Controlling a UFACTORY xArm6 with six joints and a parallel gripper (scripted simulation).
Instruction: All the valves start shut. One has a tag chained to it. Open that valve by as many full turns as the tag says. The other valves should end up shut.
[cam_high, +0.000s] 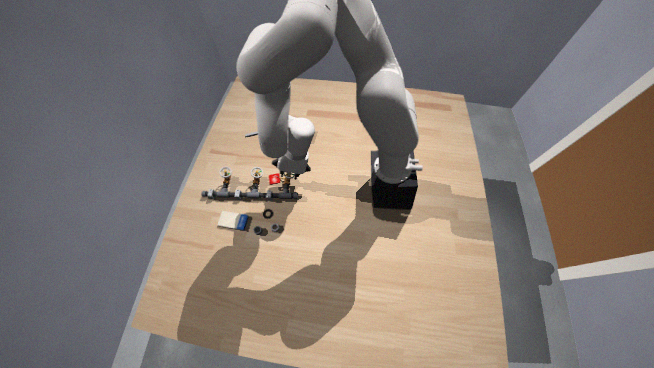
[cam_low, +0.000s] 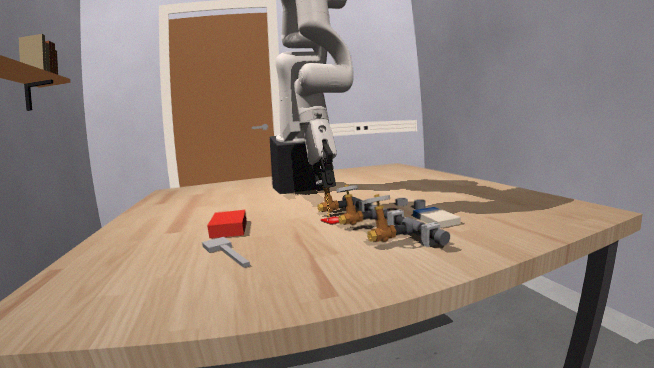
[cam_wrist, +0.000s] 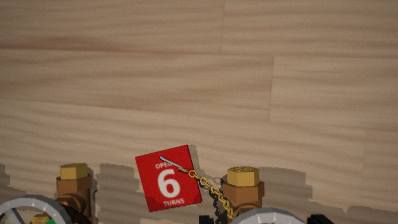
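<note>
Right now my hand is 80 mm short of the red tag, 10 mm to the left of it and 80 mm above it. From my hand the other things lie so: grey hammer-like tool: 210 mm ahead, 240 mm to the right, 80 mm below; grey box: 190 mm ahead, 210 mm to the left, 70 mm below; red box: 50 mm ahead, 250 mm to the right, 70 mm below.
</note>
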